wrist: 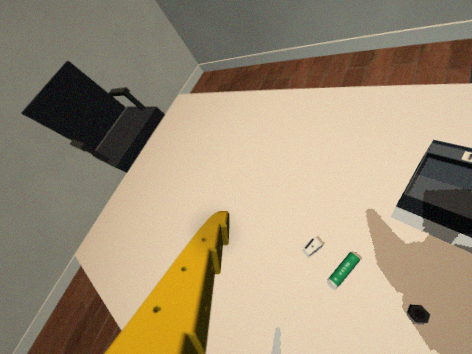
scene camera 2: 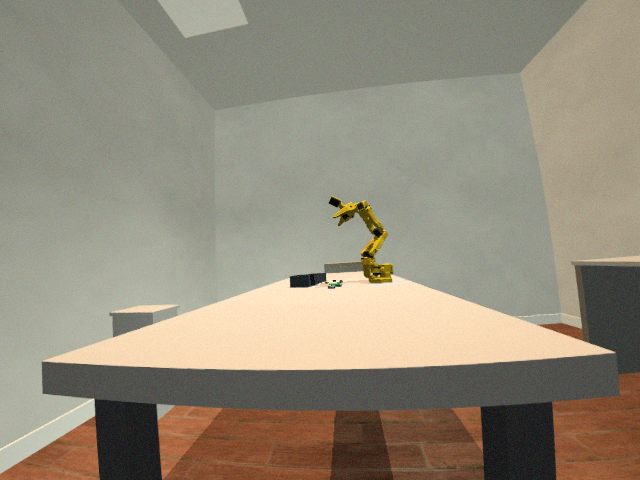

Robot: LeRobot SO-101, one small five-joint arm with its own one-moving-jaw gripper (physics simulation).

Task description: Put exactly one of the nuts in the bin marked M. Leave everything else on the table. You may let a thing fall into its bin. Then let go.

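Seen in the pictures: hand at its tool point: (wrist: 228, 223) (scene camera 2: 334, 217); arm's base at its link origin: (scene camera 2: 375, 282).
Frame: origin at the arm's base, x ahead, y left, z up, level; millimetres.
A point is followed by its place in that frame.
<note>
A black hexagonal nut (wrist: 418, 314) {x 150, y 15, z 9 mm} lies on the table at the lower right of the wrist view, inside the arm's shadow. A dark bin (wrist: 435, 218) {x 262, y 17, z 12 mm} is partly in the wrist view at the right edge; its white label is cut off, so I cannot read whether it is M. Dark bins (scene camera 2: 299, 281) {x 309, y 48, z 25 mm} stand left of the arm in the scene view. My gripper (scene camera 2: 336, 221) {x 147, y 126, z 260 mm} is open and empty, high above the table. In the wrist view one notched jaw (wrist: 187, 270) {x 132, y 119, z 278 mm} shows, and the moving jaw is out of the picture.
A green battery-like cylinder (wrist: 344, 270) {x 161, y 92, z 14 mm} (scene camera 2: 336, 284) {x 157, y 100, z 10 mm} and a small silver-white sharpener-like piece (wrist: 313, 246) {x 174, y 136, z 11 mm} lie on the table (wrist: 250, 160) {x 292, y 311, z 0 mm} (scene camera 2: 330, 330) {x 147, y 616, z 0 mm}, left of the nut in the wrist view. A black chair (wrist: 127, 132) stands beyond the table's edge.
</note>
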